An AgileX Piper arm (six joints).
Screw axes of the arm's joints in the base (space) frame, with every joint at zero. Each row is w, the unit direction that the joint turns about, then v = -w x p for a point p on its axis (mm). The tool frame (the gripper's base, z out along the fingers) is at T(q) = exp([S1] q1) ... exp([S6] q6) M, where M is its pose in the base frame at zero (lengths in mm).
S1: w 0 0 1 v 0.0 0.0 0.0
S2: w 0 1 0 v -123.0 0.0 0.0
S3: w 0 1 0 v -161.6 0.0 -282.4
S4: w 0.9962 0 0.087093 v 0.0 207.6 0.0
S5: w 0 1 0 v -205.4 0.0 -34.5
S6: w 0.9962 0 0.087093 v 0.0 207.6 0.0
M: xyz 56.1 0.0 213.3 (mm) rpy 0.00 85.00 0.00 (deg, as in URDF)
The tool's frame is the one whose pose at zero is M.
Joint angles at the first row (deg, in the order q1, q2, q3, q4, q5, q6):
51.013 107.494 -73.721 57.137 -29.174 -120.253
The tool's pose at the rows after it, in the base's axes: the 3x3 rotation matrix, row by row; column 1 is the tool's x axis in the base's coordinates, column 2 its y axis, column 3 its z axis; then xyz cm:
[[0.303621 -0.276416 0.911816], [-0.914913 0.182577 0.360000], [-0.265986 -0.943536 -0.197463]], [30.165 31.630 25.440]
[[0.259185 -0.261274 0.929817], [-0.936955 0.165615 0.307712], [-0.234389 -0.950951 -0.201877]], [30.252 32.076 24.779]
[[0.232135 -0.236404 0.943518], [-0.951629 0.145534 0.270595], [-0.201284 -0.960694 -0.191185]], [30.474 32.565 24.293]
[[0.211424 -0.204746 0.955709], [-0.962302 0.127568 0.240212], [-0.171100 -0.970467 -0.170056]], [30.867 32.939 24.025]
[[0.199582 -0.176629 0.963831], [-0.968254 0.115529 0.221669], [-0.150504 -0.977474 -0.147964]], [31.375 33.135 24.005]
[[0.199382 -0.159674 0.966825], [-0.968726 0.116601 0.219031], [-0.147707 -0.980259 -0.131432]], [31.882 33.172 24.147]
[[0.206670 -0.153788 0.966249], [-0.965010 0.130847 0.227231], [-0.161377 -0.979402 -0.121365]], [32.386 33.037 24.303]
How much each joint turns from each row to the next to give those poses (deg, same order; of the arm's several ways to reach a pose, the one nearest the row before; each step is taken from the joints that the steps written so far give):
1.343 1.673 -0.853 6.939 -4.768 -6.919
0.979 1.782 -1.263 3.867 -3.397 -3.924
0.639 1.821 -1.480 1.428 -2.853 -2.348
0.234 1.662 -1.589 0.202 -2.446 -1.556
-0.207 1.199 -1.457 -0.484 -1.414 -0.908
-0.520 0.621 -1.030 -1.000 -0.139 0.222
-0.786 0.201 -0.503 -1.448 0.780 1.481

